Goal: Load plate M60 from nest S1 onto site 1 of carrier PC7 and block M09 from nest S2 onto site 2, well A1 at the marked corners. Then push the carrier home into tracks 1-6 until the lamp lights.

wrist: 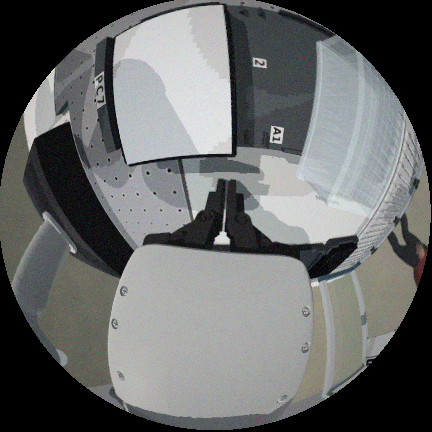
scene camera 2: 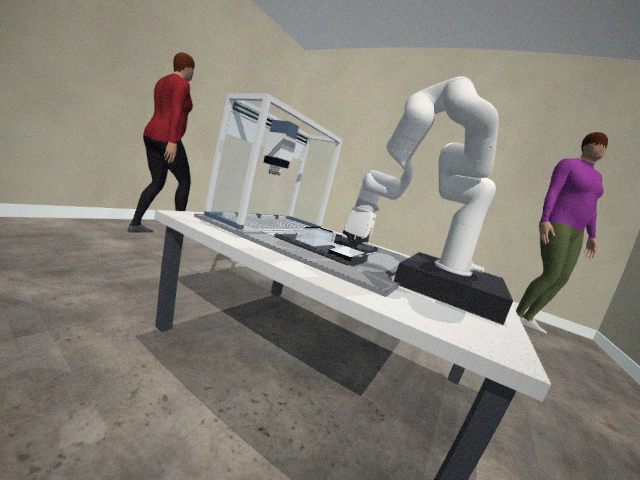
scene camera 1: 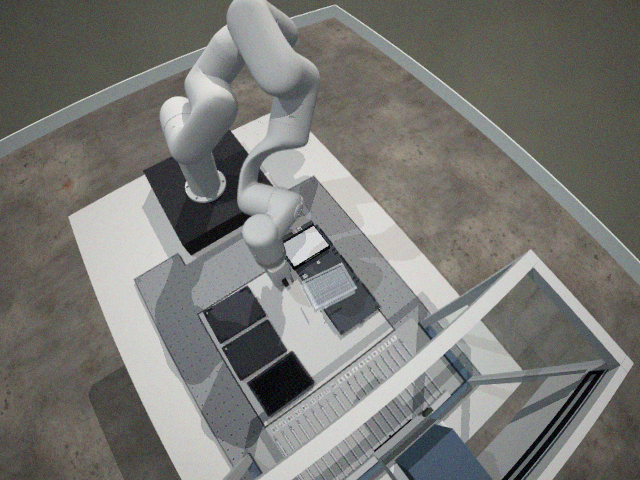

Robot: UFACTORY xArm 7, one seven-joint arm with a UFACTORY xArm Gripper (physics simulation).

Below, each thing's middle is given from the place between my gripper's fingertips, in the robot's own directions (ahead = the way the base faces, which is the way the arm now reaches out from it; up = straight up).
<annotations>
Now: hand 10 cm to the right of the dark carrier [scene camera 1: 345, 314], 8 cm short of it and 1 cm below it. Round my hand: glass-framed enclosure [wrist: 379, 277]: 44 cm ahead, 24 cm above, 9 cm to the right; clear well plate [scene camera 1: 322, 290]: 12 cm ahead, 7 cm to the left, 3 cm above.
</annotations>
